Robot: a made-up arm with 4 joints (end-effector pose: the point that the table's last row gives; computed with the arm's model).
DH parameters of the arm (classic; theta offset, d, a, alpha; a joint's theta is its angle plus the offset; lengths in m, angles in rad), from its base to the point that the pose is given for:
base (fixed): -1.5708 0.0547 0 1.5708
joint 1: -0.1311 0 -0.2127 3.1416
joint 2: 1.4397 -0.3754 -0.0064 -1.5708
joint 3: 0 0.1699 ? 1.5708
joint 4: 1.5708 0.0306 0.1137 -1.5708
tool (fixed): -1.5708 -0.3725 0 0
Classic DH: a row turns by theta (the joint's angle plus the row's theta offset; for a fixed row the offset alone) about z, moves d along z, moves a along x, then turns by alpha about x.
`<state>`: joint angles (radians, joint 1 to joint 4).
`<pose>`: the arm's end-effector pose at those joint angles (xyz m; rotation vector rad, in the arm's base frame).
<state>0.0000 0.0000 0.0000 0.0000</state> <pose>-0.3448 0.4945 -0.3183 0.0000 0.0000 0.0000</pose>
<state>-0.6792 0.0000 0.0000 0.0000</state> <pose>-0.3448 0.6190 0.0751 0.6792 0.0000 0.0000</pose>
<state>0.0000 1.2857 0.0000 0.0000</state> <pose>-0.3448 0.6753 0.2419 1.2857 0.0000 0.0000</pose>
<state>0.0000 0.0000 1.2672 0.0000</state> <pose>-0.7548 0.4945 -0.0620 0.0000 1.2672 0.0000</pose>
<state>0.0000 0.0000 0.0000 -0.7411</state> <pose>-0.3448 0.2132 -0.2974 -0.7411 0.0000 0.0000</pose>
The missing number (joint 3, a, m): 0.0347
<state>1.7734 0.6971 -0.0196 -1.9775</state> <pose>-0.3450 -0.1049 0.0409 -3.0536 -0.0270 -0.0130</pose>
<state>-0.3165 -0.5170 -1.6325 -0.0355</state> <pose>0.0329 0.4690 0.1540 -0.1810 -1.6300 0.1348</pose>
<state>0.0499 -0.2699 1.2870 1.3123</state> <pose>-0.3860 0.7338 -0.1309 0.8473 0.9144 -0.9723</pose>
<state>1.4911 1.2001 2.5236 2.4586</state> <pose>-0.2115 0.2685 -0.5096 0.7754 0.5353 -2.6961</pose>
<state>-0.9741 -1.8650 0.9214 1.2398</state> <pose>-0.3953 0.4104 -0.2197 0.3238 0.4483 -0.8101</pose>
